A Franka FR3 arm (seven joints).
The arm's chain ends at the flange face. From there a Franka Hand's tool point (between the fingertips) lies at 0.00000 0.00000 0.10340 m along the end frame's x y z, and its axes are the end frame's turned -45 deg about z.
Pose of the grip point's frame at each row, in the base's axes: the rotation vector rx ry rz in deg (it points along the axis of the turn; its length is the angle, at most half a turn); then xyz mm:
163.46 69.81 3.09 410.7 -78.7 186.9
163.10 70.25 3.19 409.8 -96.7 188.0
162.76 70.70 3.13 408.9 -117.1 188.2
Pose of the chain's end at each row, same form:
178.64 1.95 4.20 405.8 -76.4 290.2
178.51 2.50 4.39 404.7 -94.2 291.2
178.36 3.05 4.41 403.7 -114.4 291.4

